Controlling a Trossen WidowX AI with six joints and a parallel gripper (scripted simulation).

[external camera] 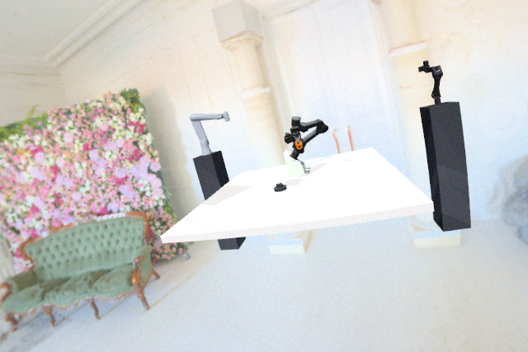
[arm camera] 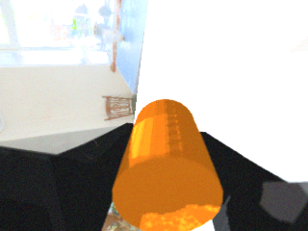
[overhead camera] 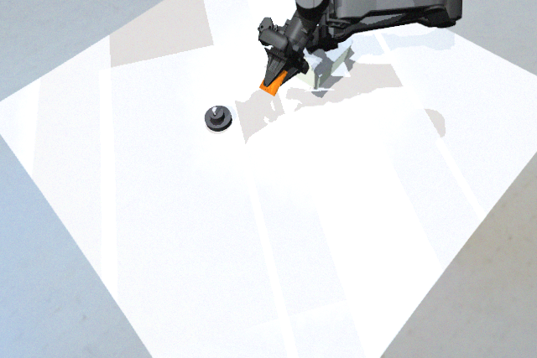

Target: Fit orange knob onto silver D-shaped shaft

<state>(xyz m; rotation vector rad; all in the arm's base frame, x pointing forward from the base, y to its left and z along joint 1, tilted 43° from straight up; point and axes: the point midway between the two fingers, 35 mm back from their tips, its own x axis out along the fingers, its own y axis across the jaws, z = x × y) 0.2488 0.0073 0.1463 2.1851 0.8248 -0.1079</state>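
My gripper tip is 80 mm short of the dark round pedestal, 170 mm to the left of it and 220 mm above it. Also, from my gripper tip: orange knob: 30 mm behind, 10 mm to the right, 20 mm above.
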